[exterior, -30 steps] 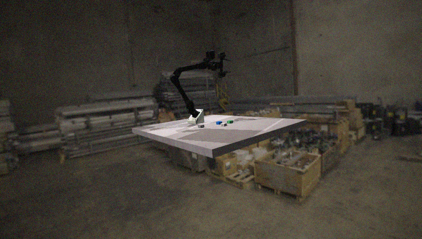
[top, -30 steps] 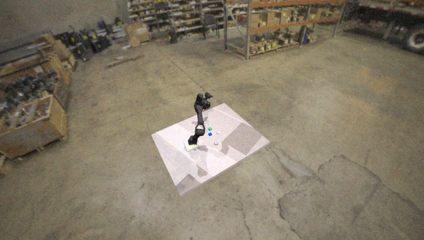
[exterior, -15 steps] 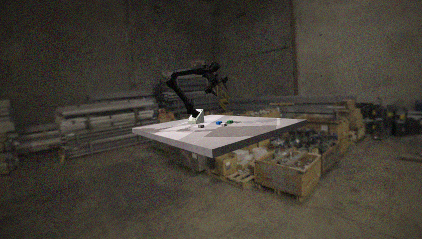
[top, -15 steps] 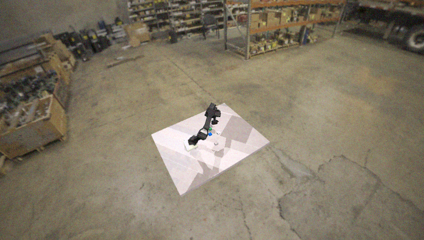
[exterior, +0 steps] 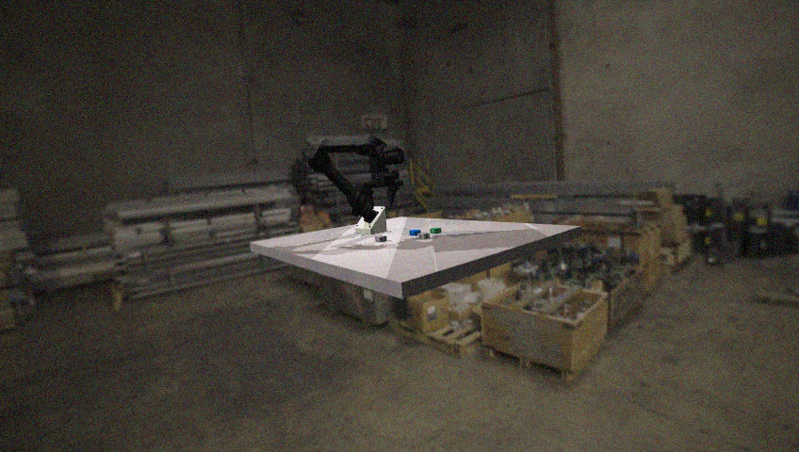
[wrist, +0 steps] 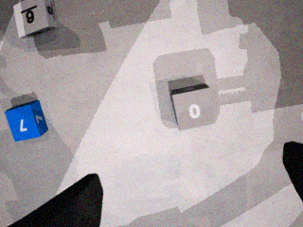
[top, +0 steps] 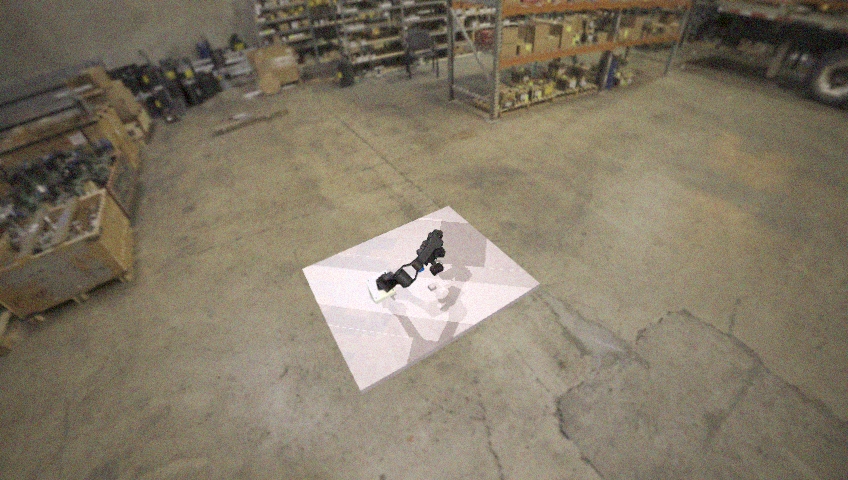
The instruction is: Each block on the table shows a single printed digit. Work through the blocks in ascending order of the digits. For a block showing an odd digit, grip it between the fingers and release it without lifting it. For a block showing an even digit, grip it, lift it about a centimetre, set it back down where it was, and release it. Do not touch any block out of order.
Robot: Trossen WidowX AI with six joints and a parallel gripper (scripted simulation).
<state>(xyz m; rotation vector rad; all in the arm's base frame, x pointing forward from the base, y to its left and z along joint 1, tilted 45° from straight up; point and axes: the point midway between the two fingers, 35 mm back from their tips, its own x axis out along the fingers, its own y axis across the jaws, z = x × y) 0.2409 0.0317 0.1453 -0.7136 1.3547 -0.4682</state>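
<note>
My gripper tip is now 12 cm above the dark grey block and 1 cm to the left of it. Round my gripper tip: green block 22 cm to the left, 12 cm below, 3 cm ahead; blue block 15 cm to the left, 12 cm below, 1 cm behind.
</note>
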